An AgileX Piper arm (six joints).
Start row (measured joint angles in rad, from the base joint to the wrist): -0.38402 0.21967 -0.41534 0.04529 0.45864 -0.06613
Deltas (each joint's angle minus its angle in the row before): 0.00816 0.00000 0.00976 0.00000 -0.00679 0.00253; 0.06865 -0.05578 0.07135 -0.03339 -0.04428 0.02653; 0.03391 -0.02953 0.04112 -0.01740 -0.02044 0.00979; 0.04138 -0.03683 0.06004 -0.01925 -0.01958 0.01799; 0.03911 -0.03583 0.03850 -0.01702 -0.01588 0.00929; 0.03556 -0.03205 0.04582 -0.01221 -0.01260 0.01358; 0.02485 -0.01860 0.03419 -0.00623 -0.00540 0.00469; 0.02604 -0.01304 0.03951 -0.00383 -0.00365 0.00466; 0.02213 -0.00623 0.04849 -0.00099 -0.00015 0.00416; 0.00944 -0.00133 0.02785 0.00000 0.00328 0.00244; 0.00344 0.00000 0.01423 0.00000 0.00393 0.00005; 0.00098 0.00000 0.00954 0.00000 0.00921 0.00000; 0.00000 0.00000 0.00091 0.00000 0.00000 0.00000; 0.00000 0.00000 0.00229 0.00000 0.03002 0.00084; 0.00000 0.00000 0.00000 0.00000 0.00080 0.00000; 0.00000 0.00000 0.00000 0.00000 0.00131 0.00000; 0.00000 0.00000 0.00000 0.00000 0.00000 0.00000; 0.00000 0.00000 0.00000 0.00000 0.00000 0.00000; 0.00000 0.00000 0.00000 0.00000 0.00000 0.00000; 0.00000 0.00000 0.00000 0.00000 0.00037 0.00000; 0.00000 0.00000 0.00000 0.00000 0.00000 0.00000; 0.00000 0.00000 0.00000 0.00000 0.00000 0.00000
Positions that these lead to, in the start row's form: -0.37586 0.21967 -0.40558 0.04529 0.45185 -0.06360; -0.30721 0.16389 -0.33423 0.01190 0.40757 -0.03707; -0.27330 0.13436 -0.29311 -0.00550 0.38713 -0.02728; -0.23192 0.09753 -0.23307 -0.02475 0.36755 -0.00929; -0.19281 0.06170 -0.19457 -0.04177 0.35167 0.00000; -0.15725 0.02965 -0.14875 -0.05398 0.33907 0.01358; -0.13240 0.01105 -0.11456 -0.06021 0.33367 0.01827; -0.10636 -0.00199 -0.07505 -0.06404 0.33002 0.02293; -0.08423 -0.00822 -0.02656 -0.06503 0.32987 0.02709; -0.07479 -0.00955 0.00129 -0.06503 0.33315 0.02953; -0.07135 -0.00955 0.01552 -0.06503 0.33708 0.02958; -0.07037 -0.00955 0.02506 -0.06503 0.34629 0.02958; -0.07037 -0.00955 0.02597 -0.06503 0.34629 0.02958; -0.07037 -0.00955 0.02826 -0.06503 0.37631 0.03042; -0.07037 -0.00955 0.02826 -0.06503 0.37711 0.03042; -0.07037 -0.00955 0.02826 -0.06503 0.37842 0.03042; -0.07037 -0.00955 0.02826 -0.06503 0.37842 0.03042; -0.07037 -0.00955 0.02826 -0.06503 0.37842 0.03042; -0.07037 -0.00955 0.02826 -0.06503 0.37842 0.03042; -0.07037 -0.00955 0.02826 -0.06503 0.37879 0.03042; -0.07037 -0.00955 0.02826 -0.06503 0.37879 0.03042; -0.07037 -0.00955 0.02826 -0.06503 0.37879 0.03042
